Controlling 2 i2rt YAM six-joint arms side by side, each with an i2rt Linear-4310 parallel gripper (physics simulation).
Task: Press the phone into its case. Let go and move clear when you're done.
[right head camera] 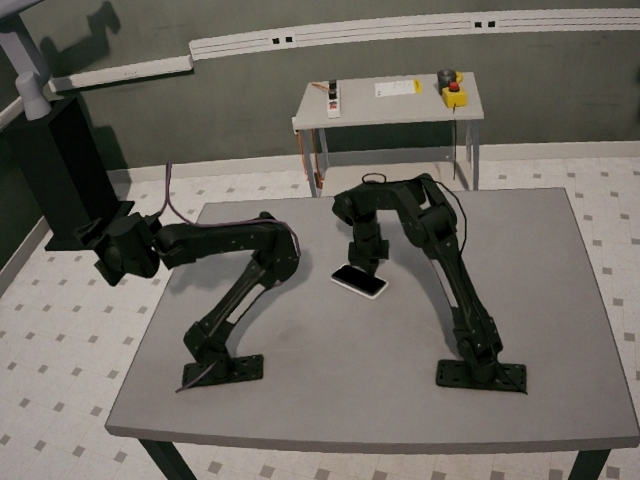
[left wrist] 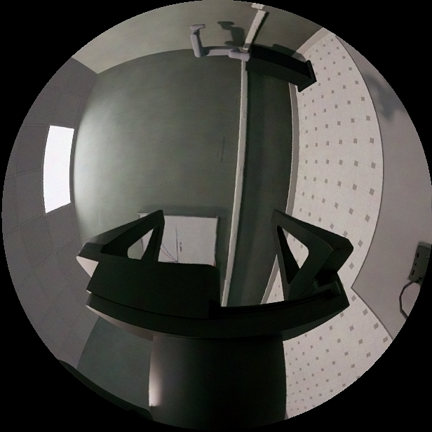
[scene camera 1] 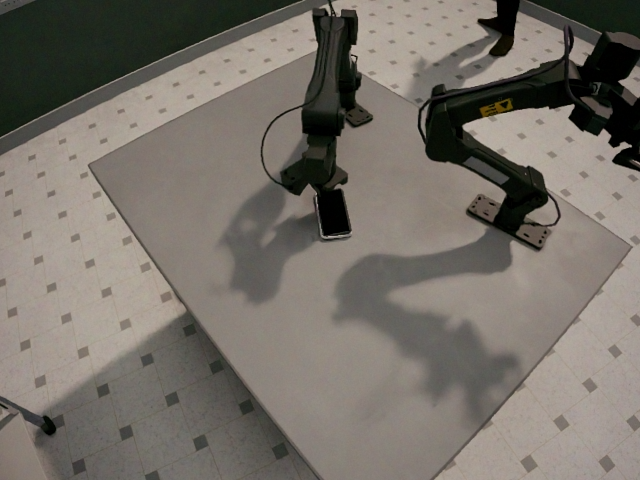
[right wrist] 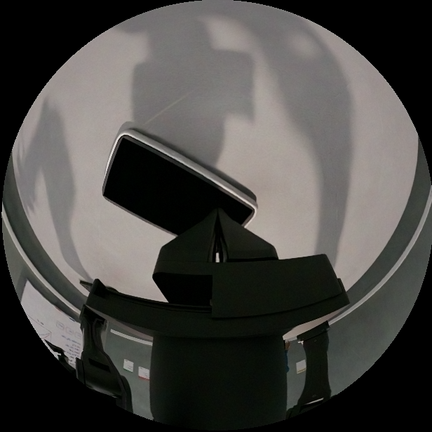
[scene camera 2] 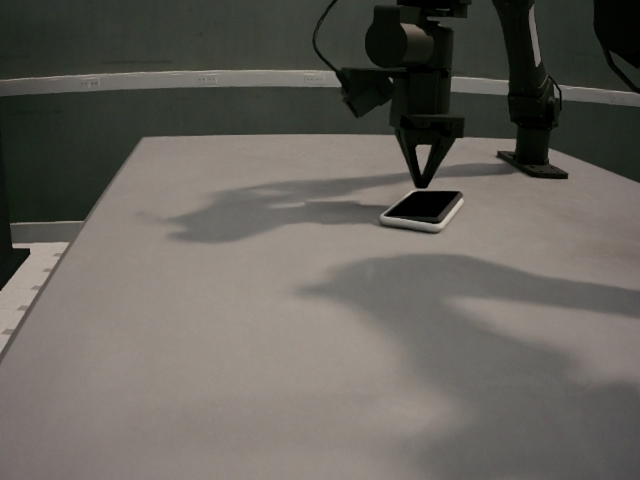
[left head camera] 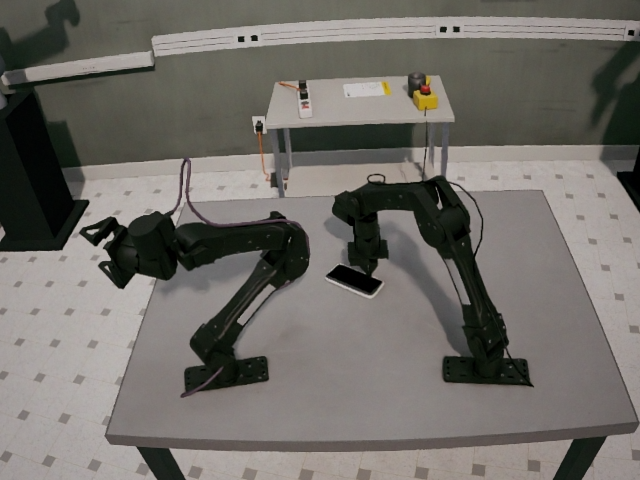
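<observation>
The black phone (left head camera: 354, 279) (right head camera: 358, 279) (scene camera 1: 333, 212) (scene camera 2: 423, 205) (right wrist: 160, 182) lies screen up in the white case (left head camera: 370, 296) (scene camera 2: 413, 225) on the table. In scene camera 2 the phone's dark side stands above the rim along the right and near edges, so it does not look flush. My right gripper (scene camera 2: 421, 186) (right wrist: 217, 214) is shut and empty, pointing down. Its tips are close above the phone's far end in scene camera 2, with a small gap showing. My left gripper (left head camera: 101, 259) (left wrist: 217, 215) is wide open and empty, out past the table's left edge in the left head camera.
The grey table (left head camera: 330, 392) (scene camera 1: 289, 335) carries both arm bases. A side table (left head camera: 330, 111) behind it holds a power strip (left head camera: 305, 105), a paper and a yellow box with a red button (left head camera: 425, 99). A person's legs (scene camera 1: 504, 25) show beyond the table in scene camera 1.
</observation>
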